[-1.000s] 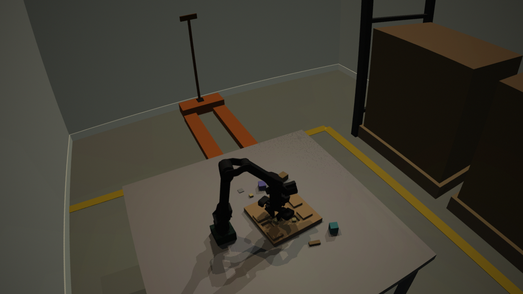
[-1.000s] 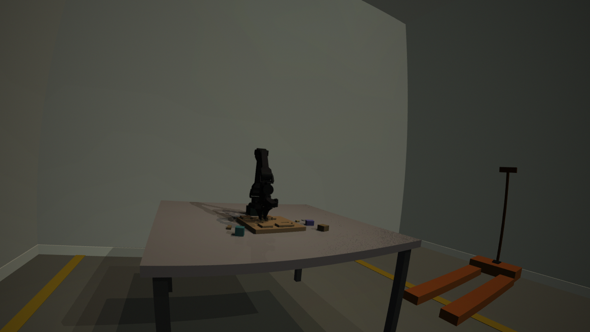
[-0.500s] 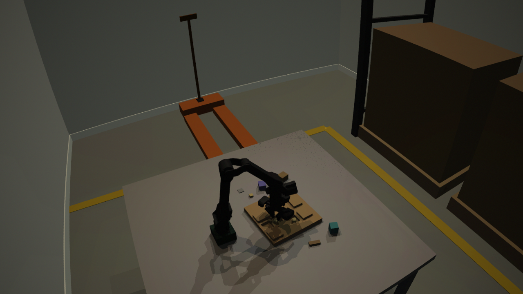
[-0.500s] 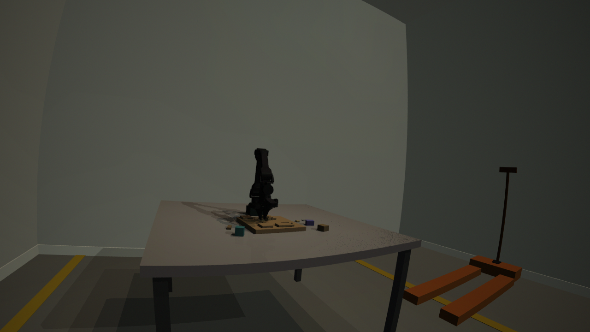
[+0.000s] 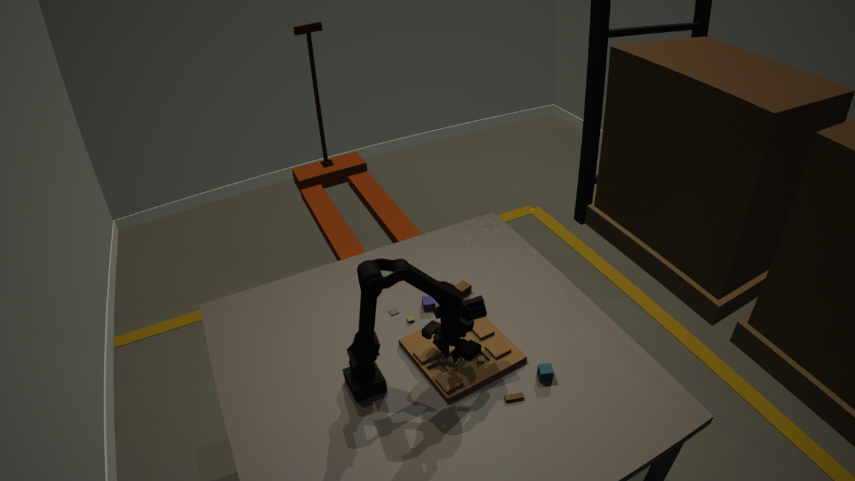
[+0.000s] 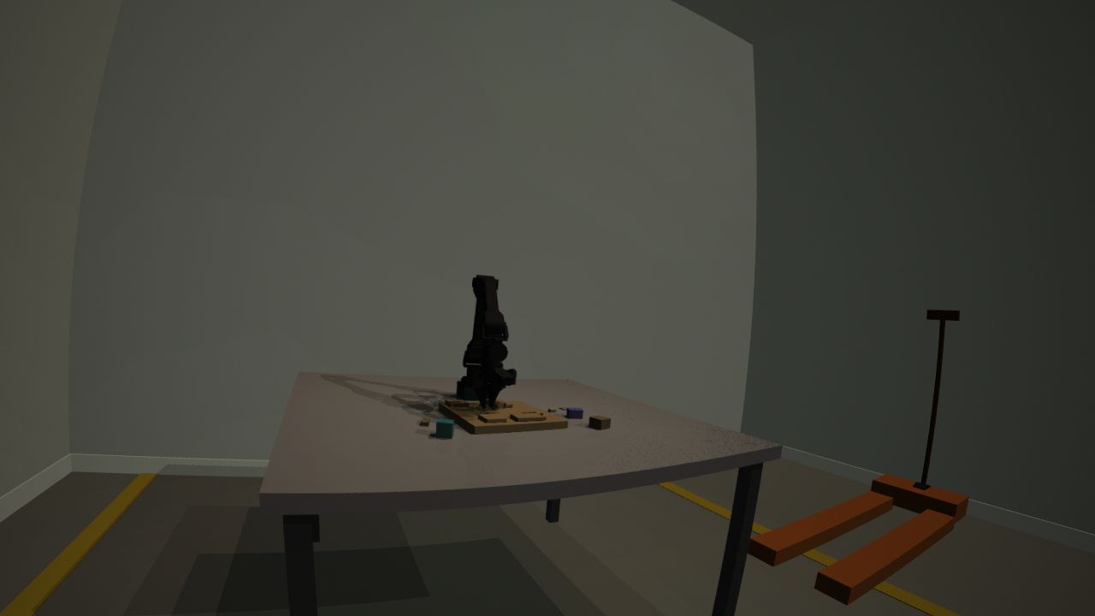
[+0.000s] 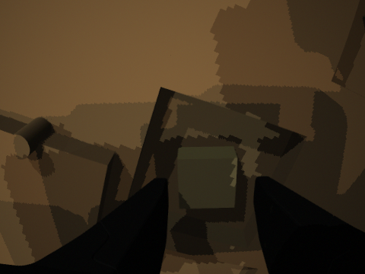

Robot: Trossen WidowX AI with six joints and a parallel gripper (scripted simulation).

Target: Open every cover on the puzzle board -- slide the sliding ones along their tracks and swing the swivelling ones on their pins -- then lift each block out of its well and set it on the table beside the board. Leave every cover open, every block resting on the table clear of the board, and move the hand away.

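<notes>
Now: the wooden puzzle board 5 cm ahead of my gripper tip and 1 cm to the left of it. Round my gripper tip: purple block (4 cm ahead, 28 cm to the left, 1 cm below); teal block (24 cm ahead, 18 cm to the right); small flat brown piece (11 cm ahead, 21 cm to the right, 2 cm below).
</notes>
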